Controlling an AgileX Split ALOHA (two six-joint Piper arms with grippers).
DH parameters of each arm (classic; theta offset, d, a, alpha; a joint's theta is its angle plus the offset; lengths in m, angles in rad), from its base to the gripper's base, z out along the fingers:
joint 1: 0 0.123 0 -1.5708
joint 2: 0.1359 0 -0.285 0
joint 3: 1.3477 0 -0.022 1.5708
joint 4: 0 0.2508 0 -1.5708
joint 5: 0 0 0.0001 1.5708
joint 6: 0 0.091 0 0
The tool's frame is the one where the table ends.
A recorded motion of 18 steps. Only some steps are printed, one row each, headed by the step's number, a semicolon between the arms.
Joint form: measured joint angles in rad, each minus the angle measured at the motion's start. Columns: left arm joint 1, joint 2, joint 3, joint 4, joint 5, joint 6; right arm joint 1, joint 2, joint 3, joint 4, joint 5, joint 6.
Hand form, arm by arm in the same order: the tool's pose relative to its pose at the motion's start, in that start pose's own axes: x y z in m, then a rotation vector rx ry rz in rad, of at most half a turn. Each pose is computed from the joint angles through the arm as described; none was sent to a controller.
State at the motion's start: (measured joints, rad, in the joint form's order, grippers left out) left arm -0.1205 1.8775 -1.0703 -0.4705 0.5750 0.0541; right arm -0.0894 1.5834 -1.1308 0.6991 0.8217 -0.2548
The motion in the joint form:
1: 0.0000 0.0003 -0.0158 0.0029 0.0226 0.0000; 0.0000 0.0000 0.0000 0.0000 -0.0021 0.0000
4: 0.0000 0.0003 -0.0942 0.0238 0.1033 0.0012; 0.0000 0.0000 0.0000 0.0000 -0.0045 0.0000
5: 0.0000 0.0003 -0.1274 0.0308 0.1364 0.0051; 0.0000 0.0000 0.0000 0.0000 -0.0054 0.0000
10: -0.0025 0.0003 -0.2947 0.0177 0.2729 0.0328; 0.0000 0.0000 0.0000 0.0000 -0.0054 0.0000
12: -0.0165 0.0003 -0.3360 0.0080 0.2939 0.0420; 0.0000 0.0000 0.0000 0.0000 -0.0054 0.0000
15: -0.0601 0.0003 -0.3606 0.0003 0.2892 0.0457; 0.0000 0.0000 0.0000 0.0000 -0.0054 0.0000
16: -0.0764 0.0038 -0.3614 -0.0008 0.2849 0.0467; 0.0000 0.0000 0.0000 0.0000 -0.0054 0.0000
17: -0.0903 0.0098 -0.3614 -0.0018 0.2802 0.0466; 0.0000 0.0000 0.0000 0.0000 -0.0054 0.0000
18: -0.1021 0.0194 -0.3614 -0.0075 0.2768 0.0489; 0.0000 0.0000 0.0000 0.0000 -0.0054 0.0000
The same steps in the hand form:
1: -0.0021 -0.0020 -0.0021 0.0047 0.0085 0.0063; -0.0002 0.0000 0.0000 0.0005 -0.0020 0.0000
4: -0.0147 -0.0116 -0.0140 0.0207 0.0180 0.0448; -0.0004 -0.0001 0.0000 0.0011 -0.0044 0.0000
5: -0.0199 -0.0156 -0.0194 0.0275 0.0207 0.0632; -0.0005 -0.0001 0.0000 0.0014 -0.0052 0.0000
10: -0.0450 -0.0389 -0.0493 0.0886 0.0036 0.1337; -0.0005 -0.0001 0.0000 0.0014 -0.0052 0.0000
12: -0.0492 -0.0497 -0.0563 0.1111 -0.0086 0.1621; -0.0005 -0.0001 0.0000 0.0014 -0.0052 0.0000
15: -0.0469 -0.0687 -0.0578 0.1353 -0.0199 0.2067; -0.0005 -0.0001 0.0000 0.0014 -0.0052 0.0000
16: -0.0444 -0.0742 -0.0553 0.1397 -0.0158 0.2204; -0.0005 -0.0001 0.0000 0.0014 -0.0052 0.0000
17: -0.0423 -0.0786 -0.0518 0.1424 -0.0099 0.2301; -0.0005 -0.0001 0.0000 0.0014 -0.0052 0.0000
18: -0.0403 -0.0821 -0.0471 0.1468 0.0000 0.2362; -0.0005 -0.0001 0.0000 0.0014 -0.0052 0.0000

